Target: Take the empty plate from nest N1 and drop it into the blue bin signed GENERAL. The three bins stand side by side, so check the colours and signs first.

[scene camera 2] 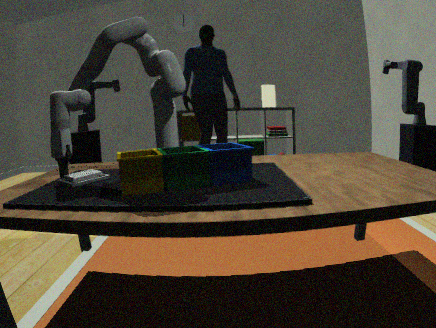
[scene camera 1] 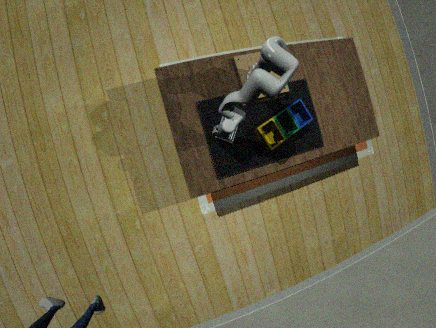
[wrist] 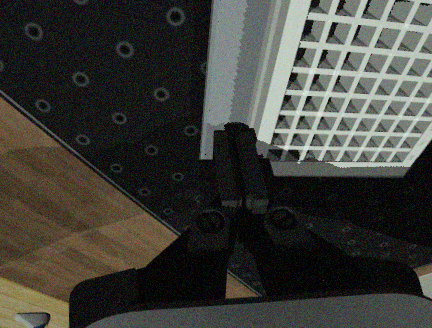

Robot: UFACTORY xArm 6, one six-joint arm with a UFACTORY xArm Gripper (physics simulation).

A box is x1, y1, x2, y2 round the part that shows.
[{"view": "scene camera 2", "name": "my gripper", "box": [51, 128, 71, 177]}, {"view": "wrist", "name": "my gripper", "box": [69, 130, 431, 327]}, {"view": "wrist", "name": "white plate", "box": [245, 0, 431, 175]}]
